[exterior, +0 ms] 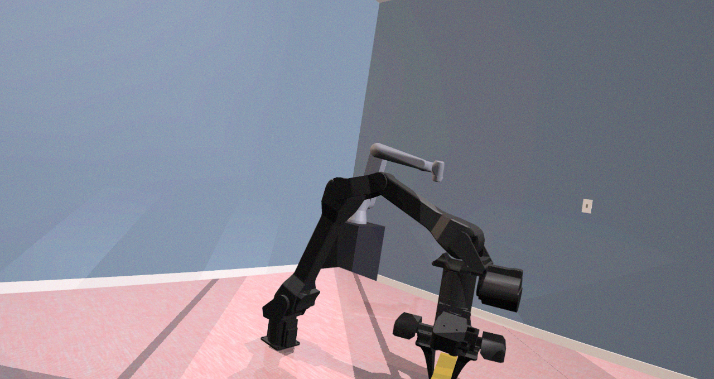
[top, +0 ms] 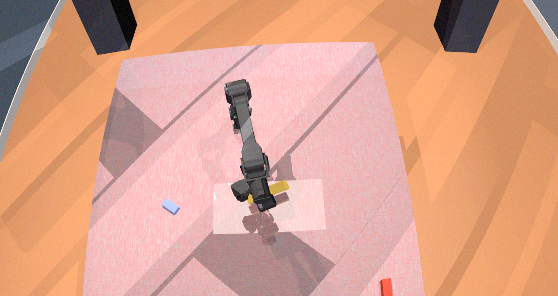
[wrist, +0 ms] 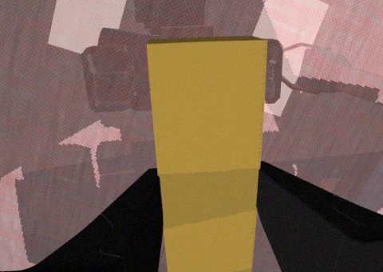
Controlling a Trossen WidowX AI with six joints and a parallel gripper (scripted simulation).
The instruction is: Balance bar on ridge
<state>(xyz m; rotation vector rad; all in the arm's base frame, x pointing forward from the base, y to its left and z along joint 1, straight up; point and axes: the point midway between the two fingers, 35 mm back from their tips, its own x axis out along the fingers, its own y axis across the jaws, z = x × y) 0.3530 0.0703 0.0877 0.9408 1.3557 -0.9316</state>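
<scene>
My gripper tip is now 3 cm to the right of the yellow bar and 1 cm past it. The rest, counted from my gripper tip: ridge (3 cm to the left, 1 cm below, 1 cm behind); red block (43 cm to the left, 39 cm ahead, 4 cm below); light blue block (35 cm to the right, 4 cm below, 2 cm ahead).
</scene>
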